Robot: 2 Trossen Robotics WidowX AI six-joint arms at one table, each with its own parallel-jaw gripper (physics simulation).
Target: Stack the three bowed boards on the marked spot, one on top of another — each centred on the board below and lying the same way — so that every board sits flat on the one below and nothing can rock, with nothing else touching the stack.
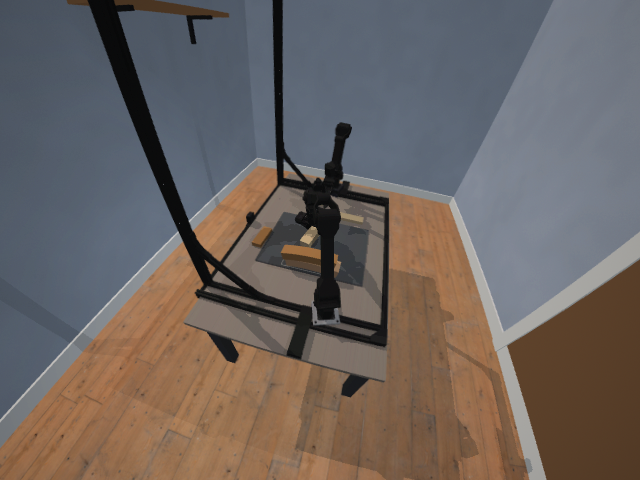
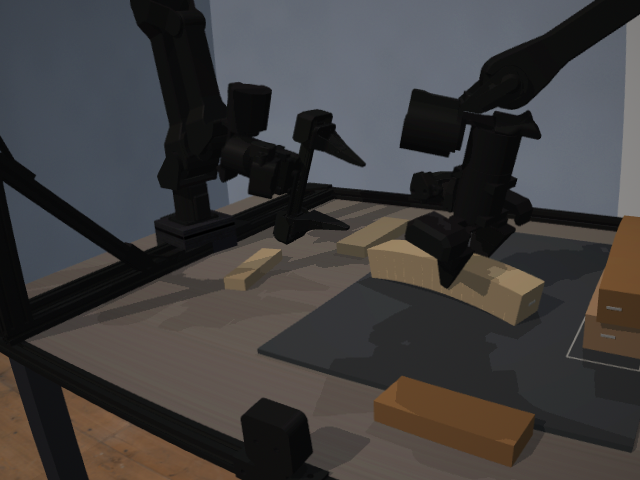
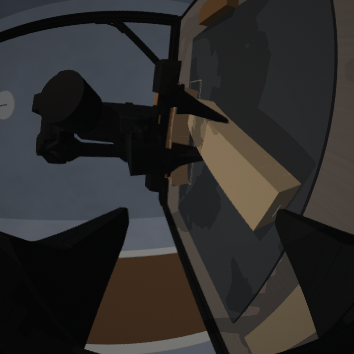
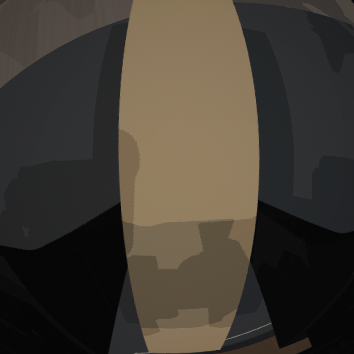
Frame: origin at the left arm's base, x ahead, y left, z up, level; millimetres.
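Seen in the pictures: left gripper, fingertip midpoint: (image 2: 356, 197) (image 3: 205, 217); right gripper, fingertip midpoint: (image 1: 315, 232) (image 2: 457, 279) (image 3: 222, 138) (image 4: 185, 203); left arm's base at its link origin: (image 1: 334, 185) (image 2: 193, 218); right arm's base at its link origin: (image 1: 325, 311).
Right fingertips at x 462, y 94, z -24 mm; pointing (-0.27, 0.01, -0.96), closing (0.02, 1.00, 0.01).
Offsets run from my right fingertips to a thing's top centre. "spot": to the spot under its first point. Level surfaces: height alone.
A pale bowed board {dx -16, dy +1, dz +29 mm} (image 1: 309, 236) (image 2: 522, 291) (image 3: 250, 172) (image 4: 190, 115) is between the fingers of my right gripper (image 3: 222, 138) (image 4: 185, 203), which is shut on it near mid-length. It is arched upward over the dark mat and lies crosswise to the stack. An orange bowed board {dx +198, dy +74, dz +74 mm} (image 1: 302, 253) (image 2: 620, 268) sits on a brown bowed board {dx +192, dy +84, dz +33 mm} (image 2: 610, 338) (image 3: 180, 167) at the white-outlined spot {spot: dx +212, dy -48, dz -23 mm} (image 2: 599, 362); whether they are centred is unclear. My left gripper (image 2: 356, 196) (image 3: 205, 217) is wide open and empty, raised off the table, apart from the pale board.
An orange block {dx +152, dy -223, dz -6 mm} (image 1: 262, 236) (image 2: 449, 421) lies beside the mat {dz -22 mm} (image 1: 354, 245) (image 2: 330, 335). Pale blocks lie by the left arm: a small one {dx -283, dy -104, dz -11 mm} (image 2: 253, 268) and a larger one {dx -240, dy +110, dz -10 mm} (image 1: 352, 218) (image 2: 372, 237). A black post (image 2: 276, 434) stands at the table edge; dark frame rails border the table.
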